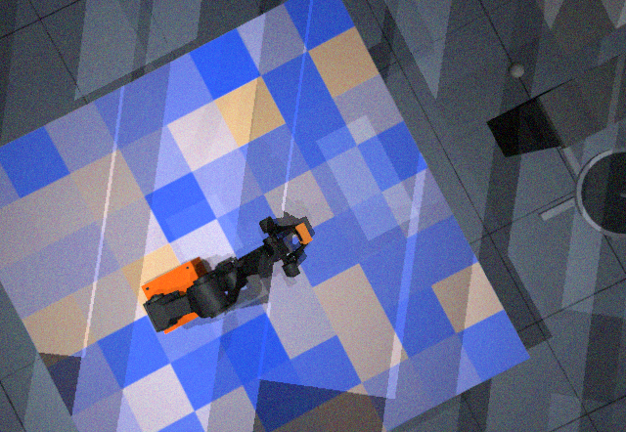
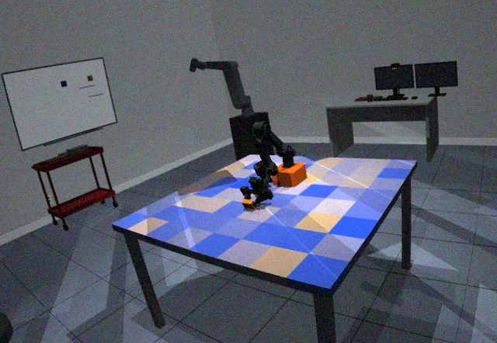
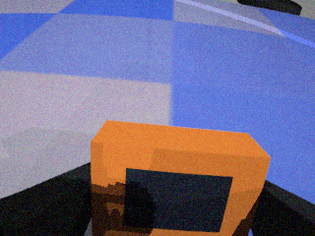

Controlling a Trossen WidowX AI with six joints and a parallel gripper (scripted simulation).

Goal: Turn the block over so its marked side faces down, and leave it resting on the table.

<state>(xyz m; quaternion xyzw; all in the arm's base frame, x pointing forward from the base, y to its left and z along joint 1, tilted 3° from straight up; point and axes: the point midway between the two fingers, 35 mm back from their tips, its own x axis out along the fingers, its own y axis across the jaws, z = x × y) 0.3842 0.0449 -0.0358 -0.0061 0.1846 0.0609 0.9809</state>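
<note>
My gripper tip is 1 cm past the orange block.
</note>
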